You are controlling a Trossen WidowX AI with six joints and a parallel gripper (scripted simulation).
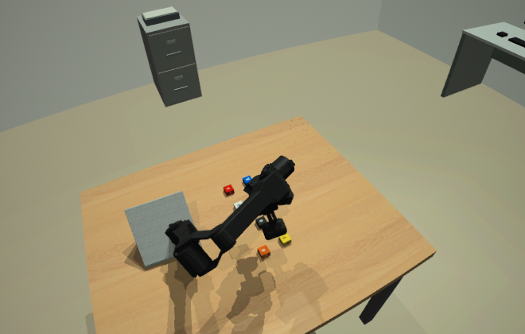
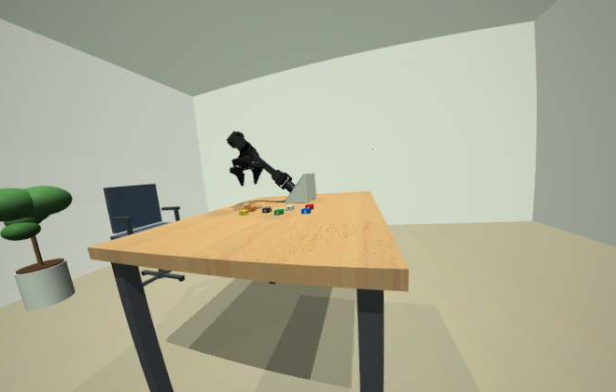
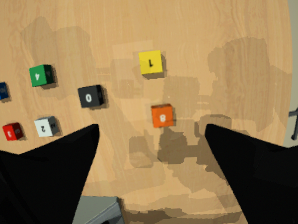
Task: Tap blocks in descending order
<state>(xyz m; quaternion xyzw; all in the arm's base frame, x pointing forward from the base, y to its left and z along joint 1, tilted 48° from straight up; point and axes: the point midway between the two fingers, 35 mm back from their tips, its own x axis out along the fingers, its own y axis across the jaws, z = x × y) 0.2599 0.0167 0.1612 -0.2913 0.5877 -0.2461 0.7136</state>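
My gripper tip is 2 cm short of the blue block, 31 cm to the right of it and 12 cm above it. Also, from my gripper tip: orange block: 3 cm behind, 2 cm to the right, 12 cm below; yellow block: 6 cm ahead, 12 cm below; black block: 1 cm ahead, 10 cm to the left, 12 cm below.
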